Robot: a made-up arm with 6 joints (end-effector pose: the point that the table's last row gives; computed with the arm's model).
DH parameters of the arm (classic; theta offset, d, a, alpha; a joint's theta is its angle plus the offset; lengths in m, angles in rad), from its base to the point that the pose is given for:
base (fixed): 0 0.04 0 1.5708
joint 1: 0 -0.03 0.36 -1.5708
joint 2: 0 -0.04 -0.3 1.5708
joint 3: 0 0.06 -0.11 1.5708
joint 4: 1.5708 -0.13 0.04 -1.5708
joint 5: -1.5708 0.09 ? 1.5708
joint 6: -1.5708 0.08 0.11 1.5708
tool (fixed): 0 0.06 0 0
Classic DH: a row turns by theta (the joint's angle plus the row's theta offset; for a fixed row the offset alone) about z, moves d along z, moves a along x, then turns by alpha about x.
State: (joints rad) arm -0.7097 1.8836 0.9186 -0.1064 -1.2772 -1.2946
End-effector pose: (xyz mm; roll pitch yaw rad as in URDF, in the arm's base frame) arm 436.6 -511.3 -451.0 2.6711 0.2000 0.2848
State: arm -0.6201 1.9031 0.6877 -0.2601 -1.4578 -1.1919
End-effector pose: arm 556.1 -479.3 -358.7 2.5641 -0.0099 0.6837
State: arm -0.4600 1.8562 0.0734 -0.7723 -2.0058 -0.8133
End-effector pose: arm 632.4 -307.5 -109.6 2.3200 0.0865 1.9364
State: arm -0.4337 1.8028 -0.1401 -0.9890 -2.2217 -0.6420
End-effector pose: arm 586.0 -249.0 -66.0 2.5175 0.1915 2.3978
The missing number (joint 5, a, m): 0.1
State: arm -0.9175 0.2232 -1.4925 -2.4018 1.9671 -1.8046
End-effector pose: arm 11.3 -139.4 -148.6 2.4985 -0.4304 -1.3621
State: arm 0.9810 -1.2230 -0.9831 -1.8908 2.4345 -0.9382
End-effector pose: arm 99.9 233.5 185.9 -2.7365 -0.1862 1.7254
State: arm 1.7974 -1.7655 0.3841 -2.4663 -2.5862 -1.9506
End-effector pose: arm -238.2 325.6 309.2 2.7016 -0.0984 -1.0453
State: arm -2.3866 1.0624 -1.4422 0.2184 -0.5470 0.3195
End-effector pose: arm -165.7 -147.9 -164.8 2.4969 -0.8330 -2.9211
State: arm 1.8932 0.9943 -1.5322 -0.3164 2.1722 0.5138
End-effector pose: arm -127.9 -234.8 459.2 3.0564 -0.5848 0.2442
